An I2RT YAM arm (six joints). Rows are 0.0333 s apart.
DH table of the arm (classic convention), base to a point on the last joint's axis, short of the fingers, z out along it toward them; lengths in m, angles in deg. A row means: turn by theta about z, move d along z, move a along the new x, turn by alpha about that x. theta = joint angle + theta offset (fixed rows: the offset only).
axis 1: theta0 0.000; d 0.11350; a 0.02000; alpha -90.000
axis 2: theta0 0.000; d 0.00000; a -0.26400; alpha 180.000
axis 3: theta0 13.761; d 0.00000; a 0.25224; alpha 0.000
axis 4: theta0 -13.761; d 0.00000; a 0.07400; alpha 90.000
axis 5: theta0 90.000; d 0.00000; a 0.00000; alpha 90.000
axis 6: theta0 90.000; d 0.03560; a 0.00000; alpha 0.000
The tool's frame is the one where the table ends.
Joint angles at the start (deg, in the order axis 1, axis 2, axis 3, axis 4, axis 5, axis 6): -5.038 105.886 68.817 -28.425 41.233 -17.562
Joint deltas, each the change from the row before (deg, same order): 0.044 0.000 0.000 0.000 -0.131 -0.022; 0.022 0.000 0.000 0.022 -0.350 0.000; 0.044 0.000 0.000 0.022 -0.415 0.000; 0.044 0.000 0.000 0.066 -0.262 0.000; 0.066 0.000 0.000 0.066 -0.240 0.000; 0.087 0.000 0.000 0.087 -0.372 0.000; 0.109 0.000 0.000 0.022 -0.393 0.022; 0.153 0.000 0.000 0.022 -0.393 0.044; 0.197 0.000 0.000 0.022 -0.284 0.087; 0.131 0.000 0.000 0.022 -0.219 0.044; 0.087 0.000 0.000 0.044 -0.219 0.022
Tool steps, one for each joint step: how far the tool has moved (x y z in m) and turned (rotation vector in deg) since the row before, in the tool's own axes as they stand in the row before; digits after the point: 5 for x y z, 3 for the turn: -0.00011 0.00028 -0.00018 -0.134 -0.070 -0.052; -0.00014 0.00030 -0.00009 -0.333 -0.137 -0.001; -0.00020 0.00044 -0.00018 -0.400 -0.172 -0.016; -0.00024 0.00032 -0.00018 -0.244 -0.157 0.012; -0.00028 0.00041 -0.00026 -0.228 -0.166 -0.004; -0.00038 0.00058 -0.00035 -0.354 -0.235 -0.005; -0.00031 0.00073 -0.00043 -0.394 -0.208 -0.041; -0.00040 0.00094 -0.00060 -0.404 -0.237 -0.050; -0.00046 0.00109 -0.00076 -0.311 -0.233 -0.039; -0.00032 0.00074 -0.00050 -0.234 -0.169 -0.036; -0.00028 0.00052 -0.00033 -0.219 -0.156 -0.013
